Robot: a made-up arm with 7 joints.
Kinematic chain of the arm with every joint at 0, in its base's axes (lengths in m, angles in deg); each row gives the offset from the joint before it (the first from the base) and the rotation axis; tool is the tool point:
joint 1: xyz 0 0.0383 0 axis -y
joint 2: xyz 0 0.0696 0 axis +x
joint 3: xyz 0 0 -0.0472 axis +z
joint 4: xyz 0 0 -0.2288 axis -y
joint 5: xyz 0 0 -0.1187 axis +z
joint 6: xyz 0 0 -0.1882 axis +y
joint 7: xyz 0 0 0 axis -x
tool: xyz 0 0 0
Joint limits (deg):
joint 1: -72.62..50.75
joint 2: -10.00..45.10
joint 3: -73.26..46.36
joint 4: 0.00..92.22
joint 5: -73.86..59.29
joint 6: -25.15..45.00
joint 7: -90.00..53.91
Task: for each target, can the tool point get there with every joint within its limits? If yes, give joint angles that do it. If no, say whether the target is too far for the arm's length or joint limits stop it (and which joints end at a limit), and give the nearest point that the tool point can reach.
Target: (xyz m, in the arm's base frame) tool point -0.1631 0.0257 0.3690
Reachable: no: joint limits stop it (at a limit: joint 1, joint 2, joint 3, joint 4) | nearest point -0.1732 -0.2272 -0.1468 | short by 0.575 m
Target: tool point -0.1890 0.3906 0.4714
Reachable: no: joint limits stop it (at a limit: joint 1, joint 2, joint 3, joint 4) | nearest point 0.1565 0.4516 0.1454 | short by 0.479 m
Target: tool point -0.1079 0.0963 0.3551
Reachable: no: joint limits stop it (at a limit: joint 1, joint 2, joint 4) | nearest point 0.1605 0.4493 0.1466 | short by 0.490 m
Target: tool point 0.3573 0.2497 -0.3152
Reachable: yes | joints 14.97 9.75 15.39 63.05 -24.17 20.49 14.15
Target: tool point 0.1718 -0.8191 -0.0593
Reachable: no: too far | nearest point 0.2411 -0.2322 -0.0832 | short by 0.591 m
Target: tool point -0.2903 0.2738 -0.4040
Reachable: yes | joints -58.66 37.04 -36.48 51.86 -15.49 13.58 42.41
